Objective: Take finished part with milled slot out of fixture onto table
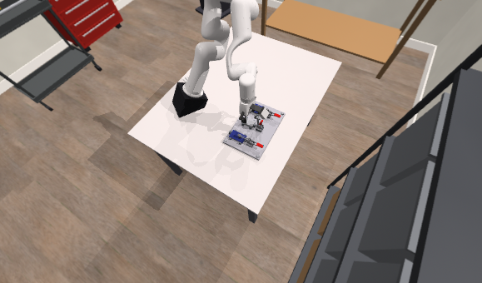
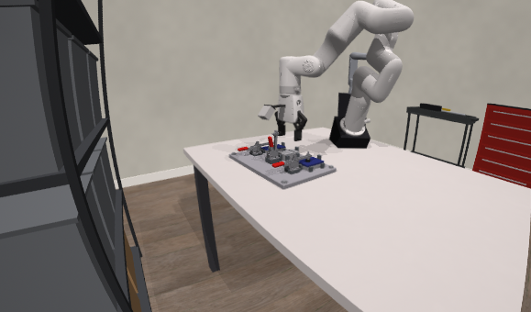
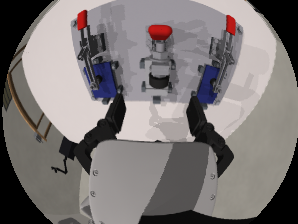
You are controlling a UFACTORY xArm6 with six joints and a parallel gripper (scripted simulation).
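Now: hand 10 mm past the grey finished part and 70 mm above it. From my hand the other things lie so: blue blank (30 mm behind, 100 mm to the left, 70 mm below); grey fixture plate (40 mm ahead, 10 mm to the left, 90 mm below).
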